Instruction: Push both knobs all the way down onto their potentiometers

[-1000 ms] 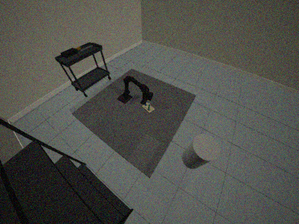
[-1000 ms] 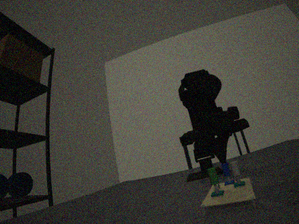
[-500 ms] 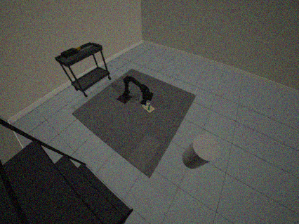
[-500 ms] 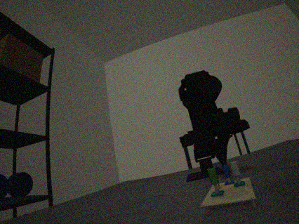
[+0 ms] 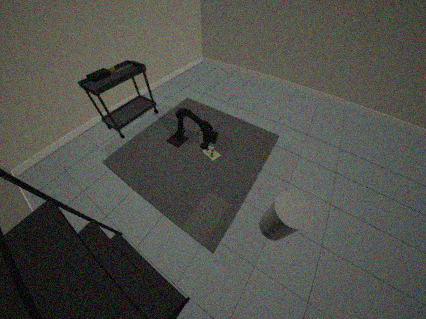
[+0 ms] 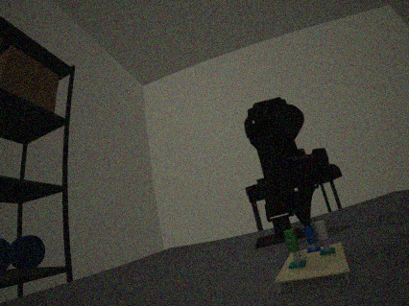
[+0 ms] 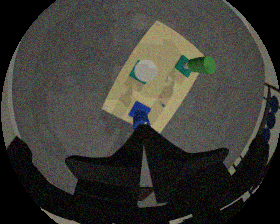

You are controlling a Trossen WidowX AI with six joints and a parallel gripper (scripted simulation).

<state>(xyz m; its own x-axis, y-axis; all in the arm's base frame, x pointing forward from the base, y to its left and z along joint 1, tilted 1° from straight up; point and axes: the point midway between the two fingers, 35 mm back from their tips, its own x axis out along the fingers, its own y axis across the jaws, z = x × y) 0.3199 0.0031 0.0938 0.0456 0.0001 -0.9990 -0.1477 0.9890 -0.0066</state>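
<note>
The blue knob is 10 mm below my gripper tip. The rest, counted from my gripper tip: green knob: 80 mm ahead, 50 mm to the right, 10 mm below.
</note>
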